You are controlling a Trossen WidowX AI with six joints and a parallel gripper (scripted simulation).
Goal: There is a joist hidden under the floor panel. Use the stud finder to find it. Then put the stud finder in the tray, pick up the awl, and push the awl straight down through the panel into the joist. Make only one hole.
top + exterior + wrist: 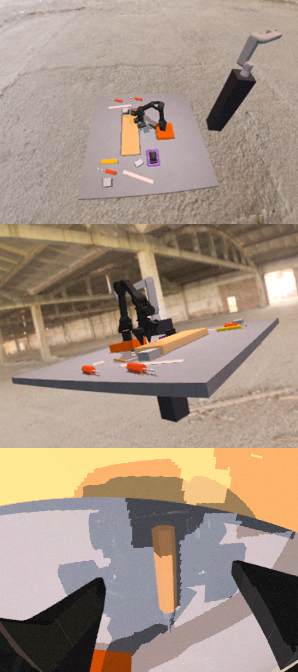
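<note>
Right now the awl is 50 mm behind my gripper tip, 20 mm to the right of it and 30 mm below it. Also, from my gripper tip: purple tray: 170 mm behind, 380 mm to the left, 20 mm below; stud finder: 170 mm behind, 400 mm to the left, 10 mm above; yellow bar: 260 mm ahead, 480 mm to the left, 30 mm below.
</note>
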